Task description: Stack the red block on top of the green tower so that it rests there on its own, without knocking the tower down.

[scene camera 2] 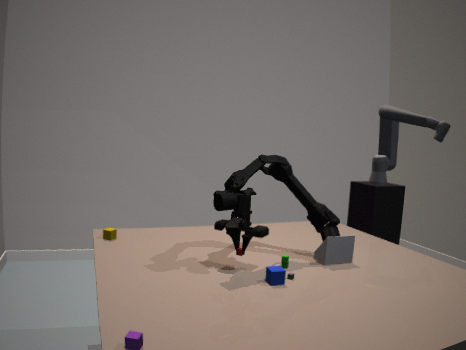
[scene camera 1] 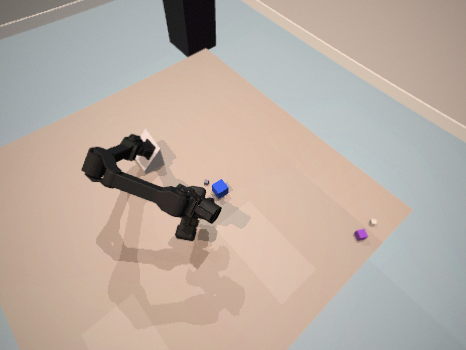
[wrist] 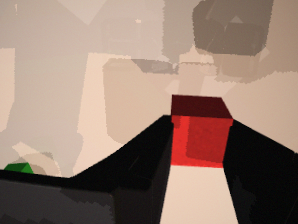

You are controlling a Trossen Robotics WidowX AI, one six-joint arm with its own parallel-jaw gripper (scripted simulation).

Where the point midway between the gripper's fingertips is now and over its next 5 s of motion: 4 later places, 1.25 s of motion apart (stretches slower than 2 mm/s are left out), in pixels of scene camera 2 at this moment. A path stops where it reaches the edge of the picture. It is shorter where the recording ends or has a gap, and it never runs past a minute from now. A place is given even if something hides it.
My gripper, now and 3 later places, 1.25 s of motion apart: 240,252; 260,231; 285,246; 285,253
